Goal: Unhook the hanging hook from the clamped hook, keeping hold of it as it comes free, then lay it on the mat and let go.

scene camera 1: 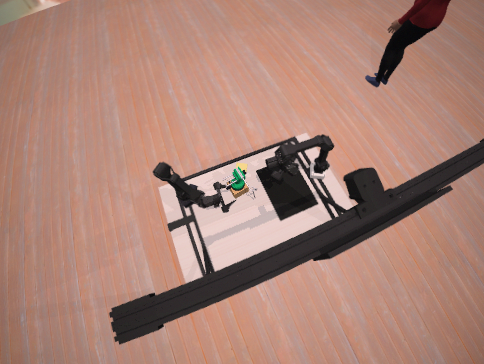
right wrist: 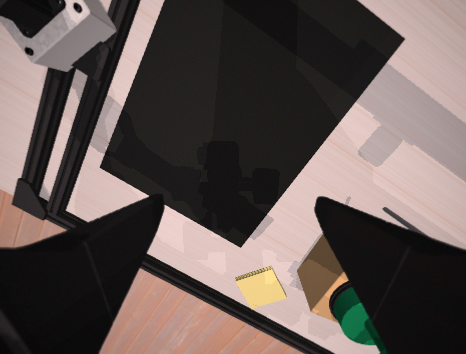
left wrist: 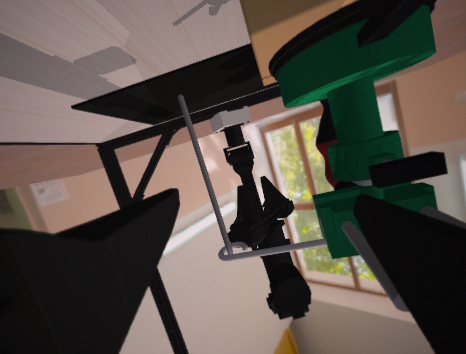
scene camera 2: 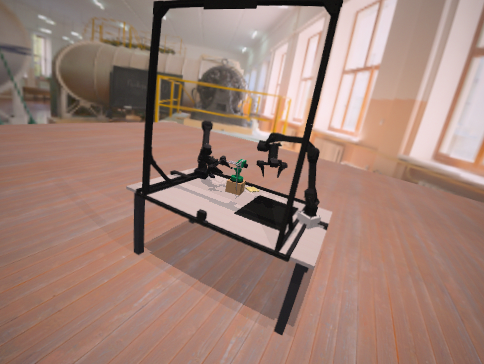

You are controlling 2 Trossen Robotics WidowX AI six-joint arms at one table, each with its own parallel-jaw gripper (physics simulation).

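Places are measured from the left arm's base along level axes (x ahead, y left, z up), in millimetres.
Pixels of known places: left gripper, fingertip midpoint: (scene camera 1: pixel 233 192) (left wrist: pixel 265 199) (scene camera 2: pixel 226 170); right gripper, fingertip midpoint: (scene camera 1: pixel 282 172) (right wrist: pixel 240 202) (left wrist: pixel 252 180) (scene camera 2: pixel 270 177); left arm's base at its link origin: (scene camera 1: pixel 186 196) (scene camera 2: pixel 201 169); right arm's base at its link origin: (scene camera 1: pixel 318 169) (left wrist: pixel 231 126) (scene camera 2: pixel 309 214).
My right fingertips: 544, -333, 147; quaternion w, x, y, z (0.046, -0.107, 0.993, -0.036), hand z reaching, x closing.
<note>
For each thing: its top centre in the pictures, then the offset to it from my right fingertips, as dx, dy, dz. "pt": a spot on its surface instead. Level surfaces: height alone.
- green vise at its top centre: (left wrist: pixel 394 264) (scene camera 1: pixel 234 175) (scene camera 2: pixel 238 159) -243, +170, +36
- clamped hook at a spot on its surface: (left wrist: pixel 285 249) pt -227, +93, +28
- hanging hook at its top centre: (left wrist: pixel 229 250) -203, +21, +37
- black mat at its surface level: dz -202
- wooden block at its top centre: (left wrist: pixel 338 40) (right wrist: pixel 362 302) (scene camera 1: pixel 237 184) (scene camera 2: pixel 236 180) -230, +167, -122
- yellow notepad at its top centre: (right wrist: pixel 261 290) (scene camera 1: pixel 241 167) (scene camera 2: pixel 252 188) -110, +272, -195
The green vise (scene camera 1: pixel 239 178) (scene camera 2: pixel 238 172) (left wrist: pixel 355 112) (right wrist: pixel 356 320) stands on a wooden block. The clamped hook (left wrist: pixel 285 249), a thin grey rod, sticks out sideways from its jaws. The hanging hook (left wrist: pixel 204 175), another thin grey rod, meets it at a small loop; how they interlock is unclear. The black mat (scene camera 1: pixel 290 197) (scene camera 2: pixel 260 209) (left wrist: pixel 150 95) (right wrist: pixel 250 75) lies flat. My left gripper (scene camera 1: pixel 232 194) is open and empty beside the vise, the hooks showing between its fingers in its wrist view. My right gripper (scene camera 2: pixel 271 175) (right wrist: pixel 240 202) is open and empty above the mat's back edge.
The wooden block (scene camera 1: pixel 240 192) (scene camera 2: pixel 235 186) (right wrist: pixel 320 275) stands left of the mat. A yellow notepad (scene camera 1: pixel 242 166) (scene camera 2: pixel 253 189) (right wrist: pixel 261 287) lies near the table's back edge. A black frame (scene camera 2: pixel 150 100) rises around the table. A person (scene camera 1: pixel 405 45) stands beyond it.
</note>
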